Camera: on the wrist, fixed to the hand. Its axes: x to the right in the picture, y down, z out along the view.
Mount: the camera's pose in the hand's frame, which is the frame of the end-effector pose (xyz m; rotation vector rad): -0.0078 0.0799 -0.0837 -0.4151 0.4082 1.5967
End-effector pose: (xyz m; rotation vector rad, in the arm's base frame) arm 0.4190 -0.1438 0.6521 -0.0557 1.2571 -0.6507
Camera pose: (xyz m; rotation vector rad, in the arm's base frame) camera 0.3770 -0.0489 0.6003 0.7063 1.3682 1.0185
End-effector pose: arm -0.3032 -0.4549 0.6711 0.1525 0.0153 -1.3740
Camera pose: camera -0.2201 -0.4225 0.5970 0.0493 0.4252 0.2819
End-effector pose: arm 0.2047 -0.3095 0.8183 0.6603 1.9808 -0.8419
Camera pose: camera 0.2230 -0.1961 0.8340 1.7909 1.1915 0.6856
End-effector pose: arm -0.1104 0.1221 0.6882 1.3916 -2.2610 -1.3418
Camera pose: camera -0.1109 0.0906 0.7998 -0.3740 -1.6997 -0.6803
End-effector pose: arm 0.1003 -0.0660 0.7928 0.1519 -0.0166 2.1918
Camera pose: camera 0.0315 -0.1134 0.7124 0.5478 0.3395 -2.4181
